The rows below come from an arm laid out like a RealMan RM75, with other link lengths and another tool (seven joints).
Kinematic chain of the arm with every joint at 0, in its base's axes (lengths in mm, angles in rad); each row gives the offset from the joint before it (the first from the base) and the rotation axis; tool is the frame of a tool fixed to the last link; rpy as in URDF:
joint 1: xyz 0 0 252.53 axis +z
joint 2: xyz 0 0 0 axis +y
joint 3: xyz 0 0 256 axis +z
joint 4: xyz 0 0 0 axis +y
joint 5: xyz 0 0 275.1 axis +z
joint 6: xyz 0 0 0 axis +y
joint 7: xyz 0 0 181.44 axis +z
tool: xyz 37 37 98 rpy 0.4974 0 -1.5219
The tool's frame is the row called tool.
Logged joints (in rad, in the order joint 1, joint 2, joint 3, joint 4, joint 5, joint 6, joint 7), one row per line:
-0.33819, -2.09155, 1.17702, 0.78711, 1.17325, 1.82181, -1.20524
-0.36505, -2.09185, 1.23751, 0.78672, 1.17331, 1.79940, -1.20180
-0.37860, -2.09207, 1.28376, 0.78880, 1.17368, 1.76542, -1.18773
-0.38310, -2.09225, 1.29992, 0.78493, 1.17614, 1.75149, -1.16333
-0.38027, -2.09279, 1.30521, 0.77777, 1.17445, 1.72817, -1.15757
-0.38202, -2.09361, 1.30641, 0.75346, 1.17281, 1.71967, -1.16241
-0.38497, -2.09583, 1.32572, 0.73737, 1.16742, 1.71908, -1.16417
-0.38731, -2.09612, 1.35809, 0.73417, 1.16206, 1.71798, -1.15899
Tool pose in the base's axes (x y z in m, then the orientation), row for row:
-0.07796, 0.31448, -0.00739, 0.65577, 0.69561, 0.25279, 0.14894
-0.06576, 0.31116, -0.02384, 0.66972, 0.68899, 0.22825, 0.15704
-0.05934, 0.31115, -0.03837, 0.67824, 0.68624, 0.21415, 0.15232
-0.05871, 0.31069, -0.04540, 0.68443, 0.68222, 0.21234, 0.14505
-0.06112, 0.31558, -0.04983, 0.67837, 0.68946, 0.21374, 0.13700
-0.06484, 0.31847, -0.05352, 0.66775, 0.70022, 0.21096, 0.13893
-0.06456, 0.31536, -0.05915, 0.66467, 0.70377, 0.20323, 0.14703
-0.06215, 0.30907, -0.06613, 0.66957, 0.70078, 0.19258, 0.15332
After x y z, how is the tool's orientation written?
As a quaternion, x y z w.
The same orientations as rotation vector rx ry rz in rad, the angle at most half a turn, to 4 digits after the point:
1.8851, 1.9997, 0.7267
1.9166, 1.9717, 0.6532
1.9460, 1.9690, 0.6144
1.9718, 1.9654, 0.6117
1.9632, 1.9953, 0.6186
1.9304, 2.0242, 0.6099
1.9127, 2.0253, 0.5848
1.9201, 2.0096, 0.5522

